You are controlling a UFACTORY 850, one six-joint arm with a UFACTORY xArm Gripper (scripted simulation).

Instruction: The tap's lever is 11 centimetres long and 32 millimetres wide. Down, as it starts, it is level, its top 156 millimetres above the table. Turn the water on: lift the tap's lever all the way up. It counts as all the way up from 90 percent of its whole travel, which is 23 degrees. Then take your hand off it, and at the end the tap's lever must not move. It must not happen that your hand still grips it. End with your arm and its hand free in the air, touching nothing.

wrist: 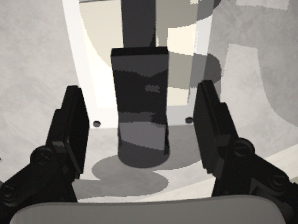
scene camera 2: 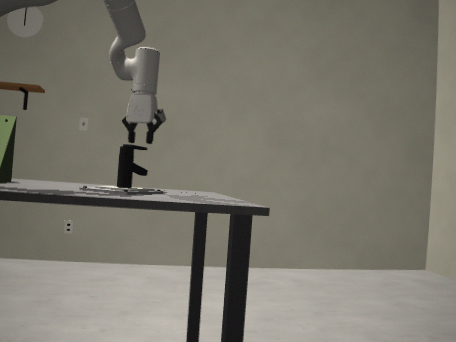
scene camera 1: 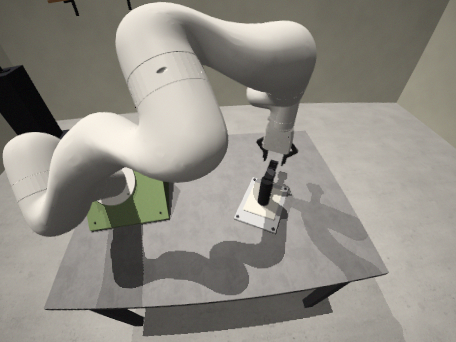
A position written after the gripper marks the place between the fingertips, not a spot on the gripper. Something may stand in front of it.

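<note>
The gripper (scene camera 2: 140,143) appears in scene camera 1 as well (scene camera 1: 273,161), and the wrist view shows it too (wrist: 140,101). A tap (scene camera 1: 257,203) shares the scene with it; the wrist view has the tap (wrist: 139,70) in frame, and so does scene camera 2, where it is the same tap (scene camera 2: 125,166).
</note>
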